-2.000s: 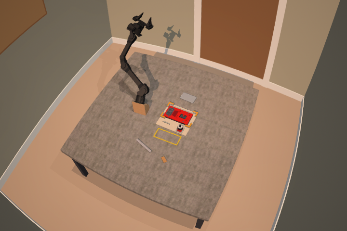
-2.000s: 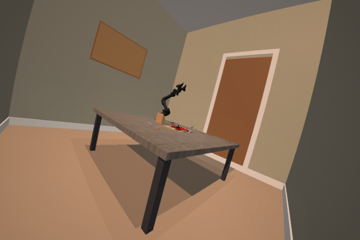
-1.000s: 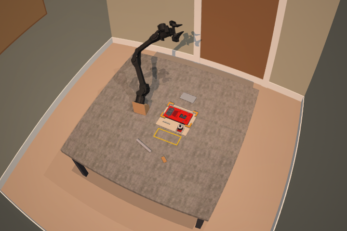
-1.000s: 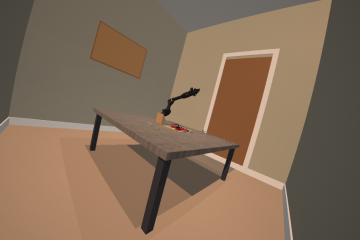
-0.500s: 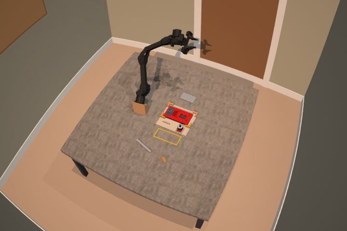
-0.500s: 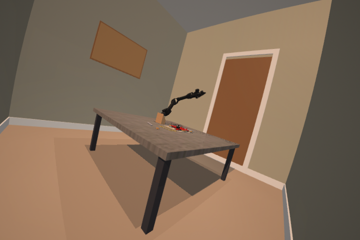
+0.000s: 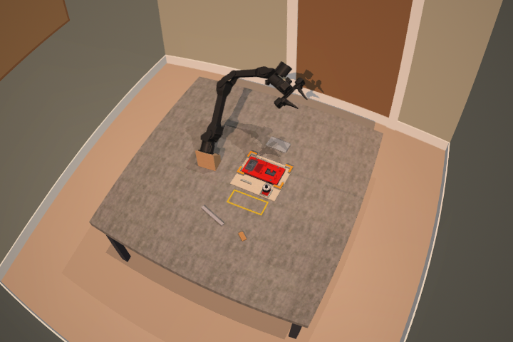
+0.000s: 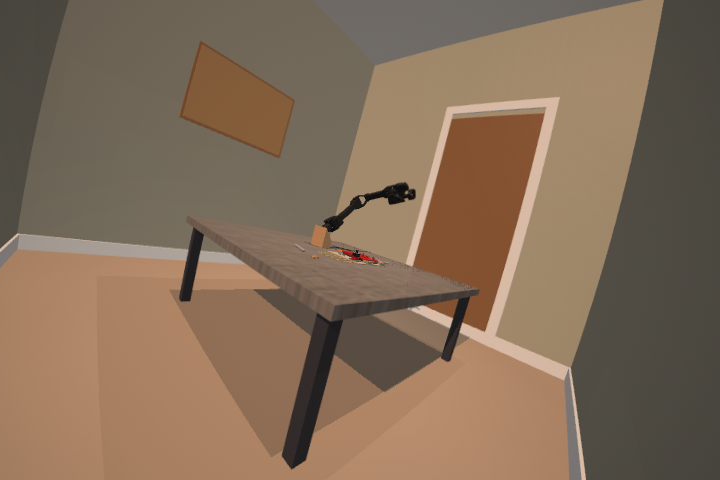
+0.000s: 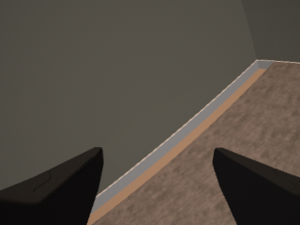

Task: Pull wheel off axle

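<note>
The wheel lies 40 mm behind my gripper tip, 270 mm to the right of it and 380 mm below it. From my gripper tip the other things lie so: grey bar: 200 mm behind, 520 mm to the right, 410 mm below; then small orange block: 10 mm behind, 550 mm to the right, 410 mm below.
</note>
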